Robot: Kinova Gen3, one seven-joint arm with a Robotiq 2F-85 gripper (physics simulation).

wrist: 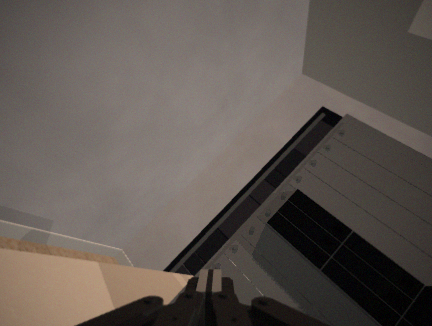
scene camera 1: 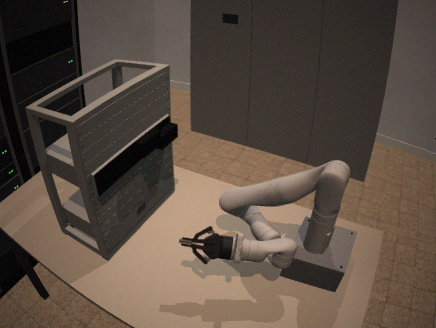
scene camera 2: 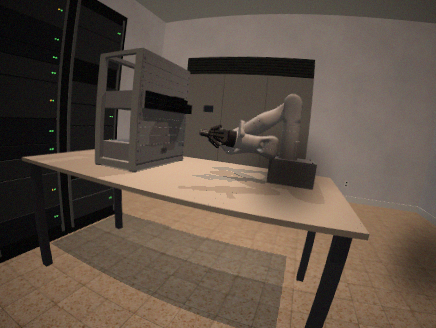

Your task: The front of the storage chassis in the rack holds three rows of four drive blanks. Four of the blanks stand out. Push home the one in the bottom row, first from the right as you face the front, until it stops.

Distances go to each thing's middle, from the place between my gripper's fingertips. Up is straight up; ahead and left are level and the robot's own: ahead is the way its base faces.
My hand is 44 cm short of the grey rack [scene camera 1: 118,150], 9 cm to the left of it and 8 cm below it.
